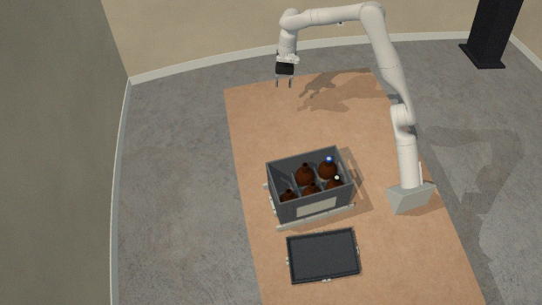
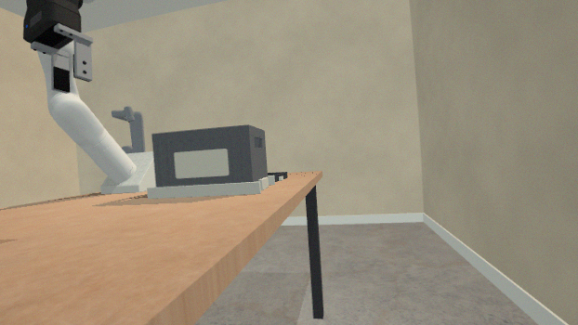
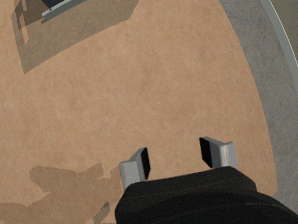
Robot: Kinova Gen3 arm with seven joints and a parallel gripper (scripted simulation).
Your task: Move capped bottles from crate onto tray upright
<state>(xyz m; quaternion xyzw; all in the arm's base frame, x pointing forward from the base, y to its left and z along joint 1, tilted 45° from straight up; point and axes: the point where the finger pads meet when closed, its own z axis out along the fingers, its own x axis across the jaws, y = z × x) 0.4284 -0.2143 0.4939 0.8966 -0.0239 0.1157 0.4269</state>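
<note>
Now: hand 43 cm to the right of the crate, 15 cm above it and 2 cm past it. The rest, counted from my hand: dark tray 70 cm to the left, 22 cm below, 3 cm behind.
</note>
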